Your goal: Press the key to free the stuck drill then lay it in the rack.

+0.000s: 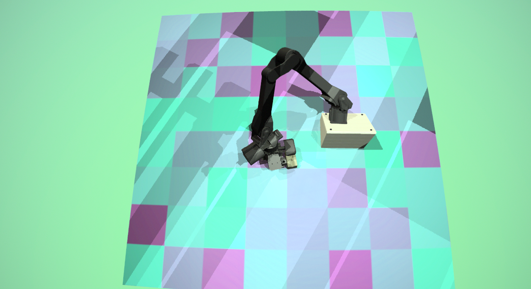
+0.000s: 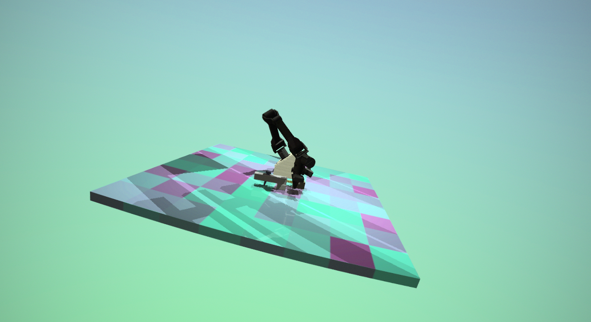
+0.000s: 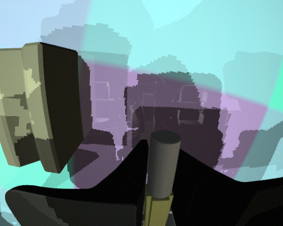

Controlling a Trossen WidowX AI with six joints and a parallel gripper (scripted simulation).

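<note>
Now: gripper tip 10 mm short of the drill, 40 mm to the left of it and 30 mm below it. Also, from my gripper tip: grey fixture (40 mm ahead, 130 mm to the right, 30 mm above); then olive rack (80 mm behind, 10 mm to the left, 10 mm above).
</note>
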